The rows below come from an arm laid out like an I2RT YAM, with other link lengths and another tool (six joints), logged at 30 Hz.
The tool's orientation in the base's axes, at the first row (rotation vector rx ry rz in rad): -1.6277, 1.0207, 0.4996
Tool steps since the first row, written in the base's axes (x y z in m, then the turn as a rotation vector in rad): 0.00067, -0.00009, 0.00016, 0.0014, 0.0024, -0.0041; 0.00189, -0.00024, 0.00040, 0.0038, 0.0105, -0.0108; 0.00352, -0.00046, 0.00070, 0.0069, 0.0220, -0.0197; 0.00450, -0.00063, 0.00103, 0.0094, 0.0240, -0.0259; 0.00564, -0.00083, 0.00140, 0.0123, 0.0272, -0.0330; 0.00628, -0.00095, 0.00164, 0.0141, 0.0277, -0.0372; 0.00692, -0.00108, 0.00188, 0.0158, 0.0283, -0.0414; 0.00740, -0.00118, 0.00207, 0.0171, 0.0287, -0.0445; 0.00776, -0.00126, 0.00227, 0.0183, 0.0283, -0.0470; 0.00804, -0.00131, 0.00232, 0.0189, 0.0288, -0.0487; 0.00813, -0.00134, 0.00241, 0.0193, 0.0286, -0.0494
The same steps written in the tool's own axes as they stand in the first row. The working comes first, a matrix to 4 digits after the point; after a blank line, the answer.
The tool's axes in the first row as the columns of a matrix, in the base's axes (used below as rounded here):
0.5404, -0.8217, 0.1812
-0.3609, -0.0318, 0.9320
-0.7601, -0.5691, -0.3138

0.00027, -0.00064, -0.00001, 0.0030, 0.0011, 0.0038; 0.00080, -0.00177, -0.00001, 0.0065, 0.0027, 0.0139; 0.00154, -0.00328, -0.00001, 0.0108, 0.0048, 0.0279; 0.00188, -0.00426, -0.00009, 0.0161, 0.0063, 0.0322; 0.00228, -0.00540, -0.00019, 0.0219, 0.0078, 0.0379; 0.00249, -0.00606, -0.00026, 0.0259, 0.0087, 0.0400; 0.00270, -0.00672, -0.00034, 0.0298, 0.0097, 0.0422; 0.00285, -0.00722, -0.00041, 0.0327, 0.0104, 0.0438; 0.00292, -0.00763, -0.00048, 0.0354, 0.0108, 0.0444; 0.00305, -0.00789, -0.00049, 0.0368, 0.0113, 0.0455; 0.00305, -0.00801, -0.00053, 0.0377, 0.0113, 0.0457
